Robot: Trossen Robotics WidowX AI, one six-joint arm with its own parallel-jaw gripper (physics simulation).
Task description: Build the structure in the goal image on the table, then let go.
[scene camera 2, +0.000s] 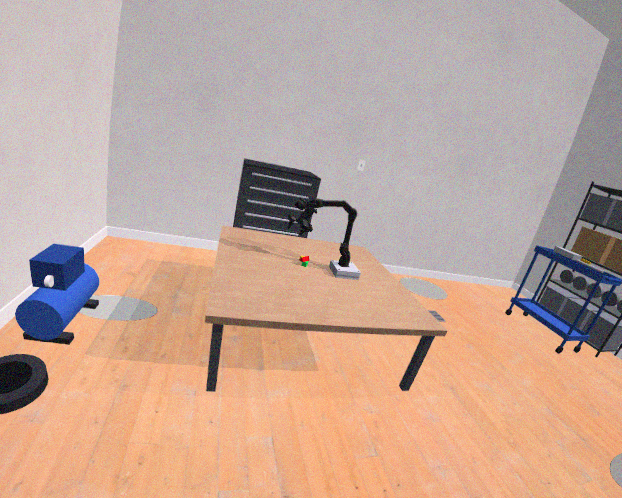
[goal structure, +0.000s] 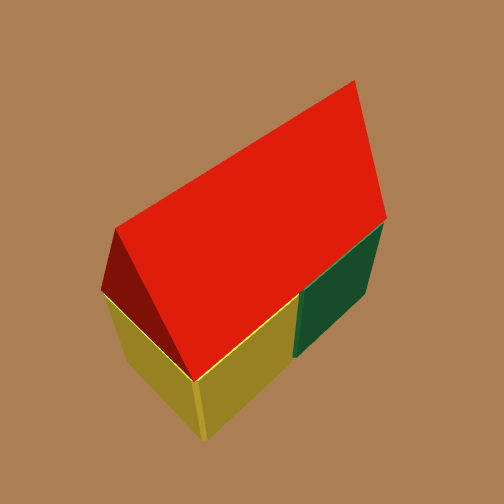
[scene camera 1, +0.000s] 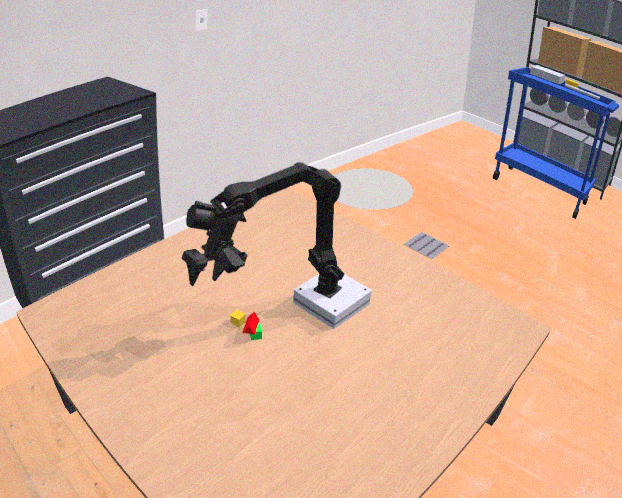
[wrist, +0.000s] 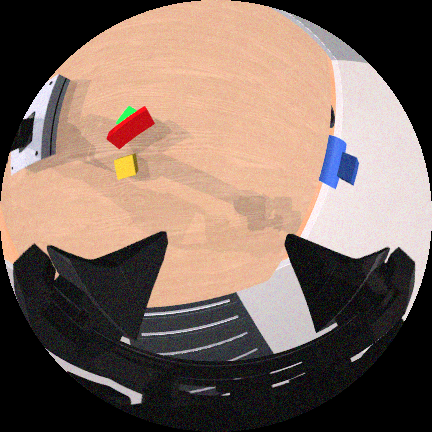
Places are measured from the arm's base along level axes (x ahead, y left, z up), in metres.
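Where they show: gripper, fingertip midpoint: [scene camera 2: 293,232] [scene camera 1: 202,282] [wrist: 228,239]; arm's base, link origin: [scene camera 2: 343,265] [scene camera 1: 327,289].
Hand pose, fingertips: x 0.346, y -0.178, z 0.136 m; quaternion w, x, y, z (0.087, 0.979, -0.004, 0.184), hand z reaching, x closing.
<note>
Each offset is from my fingertips to the top centre of the thing. Level surfaces: height alone.
A red block {dx -0.086, dy +0.090, dz -0.129 m} [scene camera 1: 251,323] [scene camera 2: 305,258] [wrist: 131,128] rests on top of a green block {dx -0.091, dy +0.108, dz -0.159 m} [scene camera 1: 256,334] [scene camera 2: 304,264] [wrist: 126,115] and partly hides it; it looks slanted in scene camera 1. A yellow block {dx -0.101, dy +0.031, dz -0.159 m} [scene camera 1: 237,317] [wrist: 125,167] sits on the table {dz -0.192 m} [scene camera 1: 311,415] [scene camera 2: 290,300] [wrist: 210,65], beside these two with a small gap. In scene camera 2 a sliver of yellow shows behind the red block. My gripper [scene camera 1: 204,281] [scene camera 2: 297,228] [wrist: 228,239] is open and empty, high above the table, up and to the left of the blocks in scene camera 1.
The arm's white base plate [scene camera 1: 334,308] [scene camera 2: 344,270] [wrist: 47,120] stands on the table, right of the blocks in both scene views. A dark drawer cabinet [scene camera 1: 88,197] [scene camera 2: 277,181] [wrist: 195,332] stands behind the table. A blue cart [scene camera 1: 563,90] [scene camera 2: 576,261] stands away on the floor.
</note>
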